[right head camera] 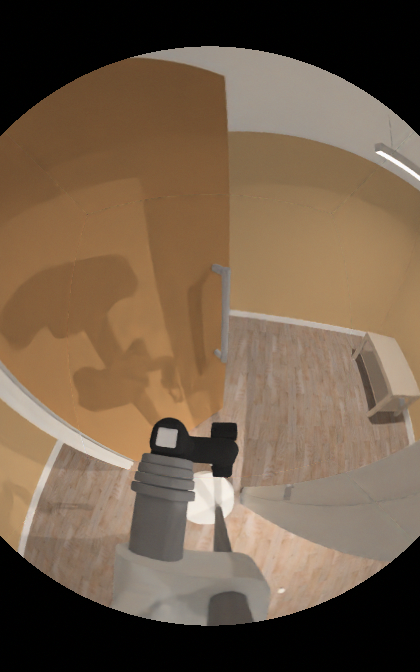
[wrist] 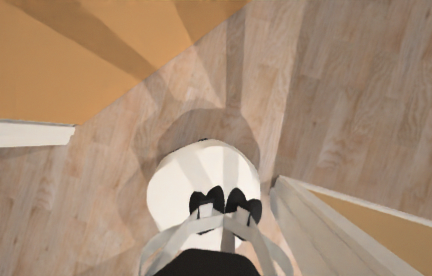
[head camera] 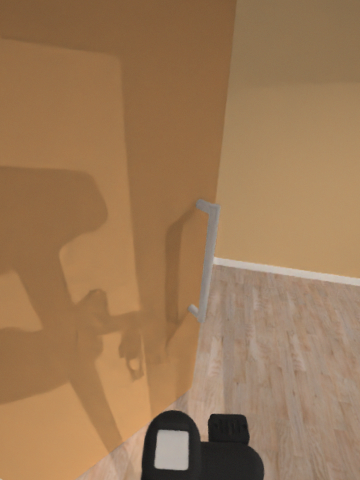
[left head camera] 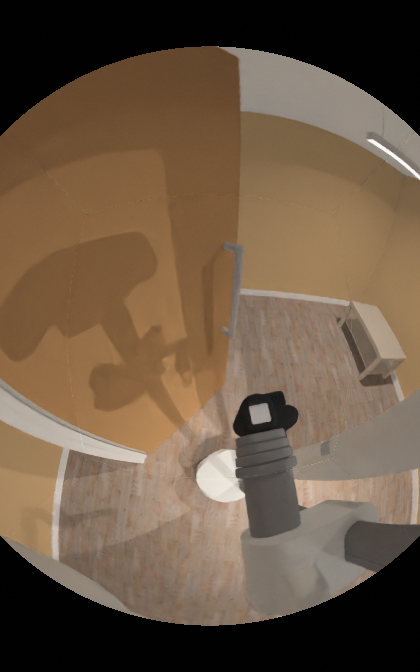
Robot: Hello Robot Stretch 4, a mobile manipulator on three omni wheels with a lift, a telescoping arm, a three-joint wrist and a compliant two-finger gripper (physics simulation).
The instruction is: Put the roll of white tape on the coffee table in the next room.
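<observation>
My gripper hangs above my white round base in the wrist view. Its two black fingertips are nearly together, and no tape shows between them. A small white object lies on the floor at the bottom of the right head view, too small to identify surely as the roll of tape. A low pale table stands by the far wall, to the right beyond the doorway. I cannot tell whether anything lies on it.
An orange door stands partly open on the left, with a grey bar handle near its free edge. A pale door jamb is close at the right. Wooden floor shows through the opening.
</observation>
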